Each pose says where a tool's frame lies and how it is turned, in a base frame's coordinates. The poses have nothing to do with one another.
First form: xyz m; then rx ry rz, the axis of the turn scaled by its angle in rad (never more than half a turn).
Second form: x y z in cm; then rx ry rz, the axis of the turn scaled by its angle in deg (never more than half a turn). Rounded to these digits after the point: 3 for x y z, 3 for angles.
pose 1, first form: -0.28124, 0.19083, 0.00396, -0.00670, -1.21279, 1.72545
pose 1, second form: -28.124, 19.083, 0.396, -0.384, -69.488, 98.861
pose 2, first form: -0.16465, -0.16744, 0.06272, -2.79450, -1.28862, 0.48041
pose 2, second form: -16.465, -16.744, 6.272, -160.113, -73.832, 27.525
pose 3, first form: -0.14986, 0.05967, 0.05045, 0.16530, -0.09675, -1.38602
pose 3, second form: -14.986, 5.967, 5.045, 9.471, -5.543, -79.413
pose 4, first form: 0.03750, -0.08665, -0.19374, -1.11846, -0.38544, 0.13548
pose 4, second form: 3.750, -8.665, -19.374, -64.083, -22.084, 7.762
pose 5, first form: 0.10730, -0.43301, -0.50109, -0.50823, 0.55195, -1.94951
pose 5, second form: 10.730, -43.301, -50.109, -29.119, 31.624, -111.699
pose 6, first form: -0.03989, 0.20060, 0.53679, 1.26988, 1.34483, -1.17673
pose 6, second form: -3.989, 20.060, 53.679, 72.759, 77.053, -67.422
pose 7, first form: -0.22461, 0.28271, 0.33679, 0.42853, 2.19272, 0.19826
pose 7, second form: -22.461, 28.271, 33.679, 24.553, 125.634, 11.359
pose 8, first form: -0.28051, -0.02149, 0.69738, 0.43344, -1.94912, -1.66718
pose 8, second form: -28.051, -2.149, 69.738, 24.834, -111.676, -95.522
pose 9, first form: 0.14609, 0.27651, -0.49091, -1.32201, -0.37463, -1.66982
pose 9, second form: 14.609, 27.651, -49.091, -75.746, -21.465, -95.674
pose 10, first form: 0.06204, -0.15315, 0.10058, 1.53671, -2.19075, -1.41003
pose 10, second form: 6.204, -15.315, 10.058, 88.047, -125.521, -80.789
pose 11, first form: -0.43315, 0.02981, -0.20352, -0.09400, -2.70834, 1.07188
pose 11, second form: -43.315, 2.981, -20.352, -5.386, -155.176, 61.414
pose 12, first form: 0.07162, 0.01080, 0.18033, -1.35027, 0.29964, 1.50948
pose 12, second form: 7.162, 1.080, 18.033, -77.365, 17.168, 86.487
